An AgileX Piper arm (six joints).
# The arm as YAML. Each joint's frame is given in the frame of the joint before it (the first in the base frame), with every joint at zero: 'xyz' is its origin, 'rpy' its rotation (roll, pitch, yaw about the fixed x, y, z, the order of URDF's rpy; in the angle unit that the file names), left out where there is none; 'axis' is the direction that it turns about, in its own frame. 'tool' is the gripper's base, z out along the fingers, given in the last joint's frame.
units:
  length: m
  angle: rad
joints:
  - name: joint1
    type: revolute
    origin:
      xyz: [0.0, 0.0, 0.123]
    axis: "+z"
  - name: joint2
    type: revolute
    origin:
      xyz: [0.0, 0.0, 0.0]
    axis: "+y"
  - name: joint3
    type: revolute
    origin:
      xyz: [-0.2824, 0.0, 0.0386]
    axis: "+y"
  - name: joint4
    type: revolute
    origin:
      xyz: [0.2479, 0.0, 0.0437]
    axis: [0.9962, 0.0, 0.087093]
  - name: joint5
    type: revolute
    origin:
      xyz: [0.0, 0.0, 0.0]
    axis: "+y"
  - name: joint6
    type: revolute
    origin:
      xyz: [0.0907, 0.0, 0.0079]
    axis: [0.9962, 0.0, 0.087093]
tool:
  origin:
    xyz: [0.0, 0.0, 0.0]
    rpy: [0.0, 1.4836, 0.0]
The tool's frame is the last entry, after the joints.
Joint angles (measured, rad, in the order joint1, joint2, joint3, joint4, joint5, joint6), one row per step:
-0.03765 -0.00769 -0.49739 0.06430 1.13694 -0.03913
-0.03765 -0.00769 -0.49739 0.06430 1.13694 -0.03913
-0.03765 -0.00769 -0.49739 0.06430 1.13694 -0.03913
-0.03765 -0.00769 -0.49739 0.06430 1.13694 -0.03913
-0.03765 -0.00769 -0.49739 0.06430 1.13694 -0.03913
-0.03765 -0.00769 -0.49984 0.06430 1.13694 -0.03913
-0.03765 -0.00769 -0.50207 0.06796 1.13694 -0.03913
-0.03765 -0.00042 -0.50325 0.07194 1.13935 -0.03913
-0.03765 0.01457 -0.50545 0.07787 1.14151 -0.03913
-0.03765 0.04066 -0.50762 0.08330 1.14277 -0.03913
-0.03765 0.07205 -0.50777 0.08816 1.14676 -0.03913
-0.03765 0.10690 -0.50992 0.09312 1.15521 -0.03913
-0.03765 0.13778 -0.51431 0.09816 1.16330 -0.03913
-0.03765 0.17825 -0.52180 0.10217 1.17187 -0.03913
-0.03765 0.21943 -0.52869 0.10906 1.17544 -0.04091
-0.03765 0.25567 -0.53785 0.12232 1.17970 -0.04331
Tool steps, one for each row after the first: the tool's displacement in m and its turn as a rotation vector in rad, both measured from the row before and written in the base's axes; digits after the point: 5 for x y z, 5 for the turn. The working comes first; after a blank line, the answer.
Tool pose at each row, in the base's axes (x y z in m, rotation vector in rad; the steps are taken from these numbers as rounded here):
-0.00892 0.00565 0.27057 -0.00774 2.11379 0.03202
-0.00892 0.00565 0.27057 -0.00774 2.11379 0.03202
-0.00892 0.00565 0.27057 -0.00774 2.11379 0.03202
-0.00892 0.00565 0.27057 -0.00774 2.11379 0.03202
-0.00892 0.00565 0.27057 -0.00774 2.11379 0.03202
-0.00920 0.00566 0.27124 -0.00783 2.11135 0.03190
-0.00944 0.00597 0.27186 -0.00827 2.10895 0.03621
-0.00861 0.00627 0.27209 -0.00852 2.11725 0.04144
-0.00671 0.00670 0.27267 -0.00863 2.13188 0.04940
-0.00309 0.00701 0.27334 -0.00802 2.15673 0.05738
0.00140 0.00726 0.27315 -0.00699 2.19161 0.06531
0.00597 0.00753 0.27305 -0.00597 2.23236 0.07382
0.00981 0.00783 0.27353 -0.00513 2.26653 0.08217
0.01489 0.00800 0.27462 -0.00376 2.30768 0.08981
0.02052 0.00838 0.27570 -0.00390 2.34489 0.10013
0.02534 0.00932 0.27737 -0.00502 2.37500 0.11807

0.00000 0.00000 0.00000 0.00000 0.00000 0.00000
0.00000 0.00000 0.00000 0.00000 0.00000 0.00000
0.00000 0.00000 0.00000 0.00000 0.00000 0.00000
0.00000 0.00000 0.00000 0.00000 0.00000 0.00000
-0.00028 0.00001 0.00067 -0.00009 -0.00244 0.00000
-0.00024 0.00031 0.00062 0.00295 -0.00235 0.00205
0.00083 0.00030 0.00023 0.00352 0.00837 0.00237
0.00190 0.00043 0.00058 0.00541 0.01475 0.00341
0.00362 0.00031 0.00067 0.00547 0.02499 0.00299
0.00449 0.00025 -0.00019 0.00532 0.03504 0.00279
0.00457 0.00027 -0.00010 0.00551 0.04093 0.00308
0.00384 0.00030 0.00048 0.00542 0.03437 0.00300
0.00508 0.00017 0.00109 0.00481 0.04135 0.00251
0.00563 0.00038 0.00108 0.00629 0.03746 0.00433
0.00482 0.00094 0.00167 0.01160 0.03063 0.00711

